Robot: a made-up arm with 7 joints.
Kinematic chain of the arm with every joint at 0, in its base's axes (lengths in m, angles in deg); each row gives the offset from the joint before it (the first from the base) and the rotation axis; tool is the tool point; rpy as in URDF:
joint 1: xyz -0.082 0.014 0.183 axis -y
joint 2: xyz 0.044 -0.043 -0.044 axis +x
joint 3: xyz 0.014 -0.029 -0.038 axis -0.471 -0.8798 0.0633
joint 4: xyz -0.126 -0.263 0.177 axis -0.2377 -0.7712 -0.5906
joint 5: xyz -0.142 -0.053 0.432 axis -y
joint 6: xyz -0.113 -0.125 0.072 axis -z
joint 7: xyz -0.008 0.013 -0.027 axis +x
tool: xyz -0.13 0.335 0.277 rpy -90 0 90
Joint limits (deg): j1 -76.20..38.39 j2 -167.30..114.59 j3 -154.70..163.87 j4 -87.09..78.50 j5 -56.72..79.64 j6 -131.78..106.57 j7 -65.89..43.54
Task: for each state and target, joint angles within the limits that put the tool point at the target. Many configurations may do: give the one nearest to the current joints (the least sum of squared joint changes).
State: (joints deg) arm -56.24 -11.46 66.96 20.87 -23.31 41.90 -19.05
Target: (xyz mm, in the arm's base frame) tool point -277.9 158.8 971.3
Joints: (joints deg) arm -60.12 2.73 58.70 14.27 -17.92 44.41 0.34
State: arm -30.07 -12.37 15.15 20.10 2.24 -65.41 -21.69
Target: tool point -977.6 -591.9 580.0
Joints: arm -9.46 12.72 16.35 4.58 9.50 -86.81 -26.78
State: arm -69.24 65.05 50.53 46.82 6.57 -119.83 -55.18
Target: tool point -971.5 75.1 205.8
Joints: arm -59.97 59.54 52.73 55.57 20.27 -112.28 -65.89
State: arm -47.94 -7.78 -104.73 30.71 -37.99 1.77 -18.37
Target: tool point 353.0 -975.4 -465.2
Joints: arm -48.08 -17.95 -127.49 7.09 -33.80 -21.17 0.30
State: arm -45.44 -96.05 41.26 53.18 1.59 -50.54 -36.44
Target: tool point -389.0 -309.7 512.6
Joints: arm -49.76 -100.54 23.85 49.23 21.57 -35.17 -54.74
